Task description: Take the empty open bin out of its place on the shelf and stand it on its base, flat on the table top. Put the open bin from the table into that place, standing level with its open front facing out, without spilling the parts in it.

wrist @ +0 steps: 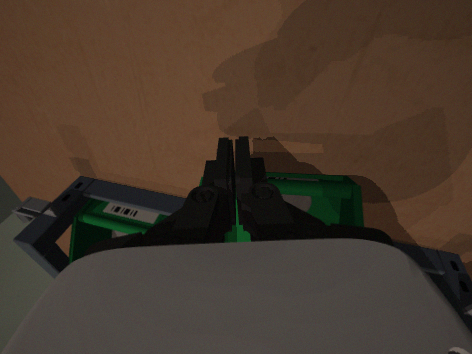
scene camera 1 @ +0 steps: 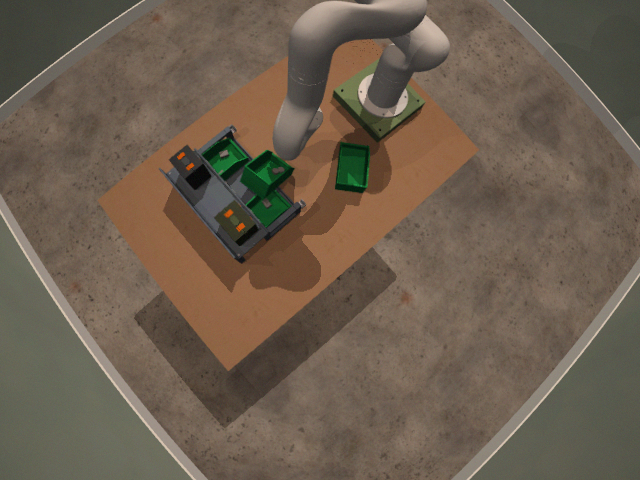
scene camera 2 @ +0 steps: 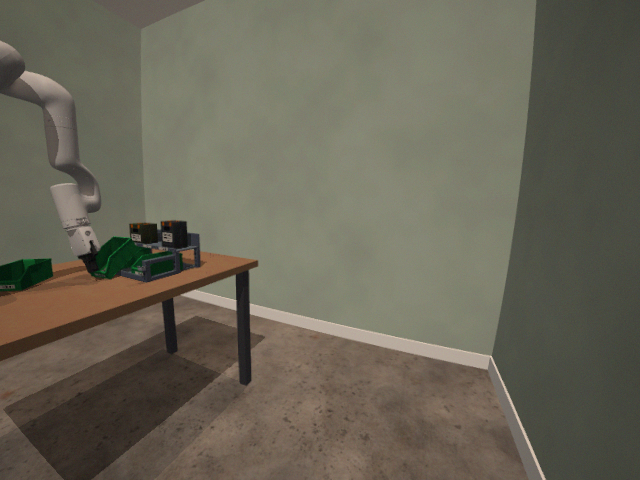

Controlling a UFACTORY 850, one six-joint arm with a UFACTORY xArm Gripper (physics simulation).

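The empty green bin (scene camera 1: 352, 166) (scene camera 2: 23, 272) stands on its base on the table (scene camera 1: 258, 289) (scene camera 2: 77, 305), apart from the shelf. The green bin with grey parts (scene camera 1: 266, 172) (scene camera 2: 116, 255) (wrist: 324, 194) sits tilted at the front of the shelf rack (scene camera 1: 216, 198) (scene camera 2: 195, 248) (wrist: 126, 192), at its middle place. A grey part (scene camera 1: 278, 169) lies inside it. My gripper (scene camera 2: 92, 260) (wrist: 235, 159) is shut and empty. It is low by the tilted bin's outer end, fingers pointing at the table. The arm hides it in the overhead view.
Two more green bins (scene camera 1: 226, 154) (scene camera 1: 269, 207) with parts sit in the rack's outer places. Two dark boxes (scene camera 1: 185, 160) (scene camera 1: 234, 222) with orange marks stand on the rack's back part. The robot's green base (scene camera 1: 378, 100) is behind the empty bin.
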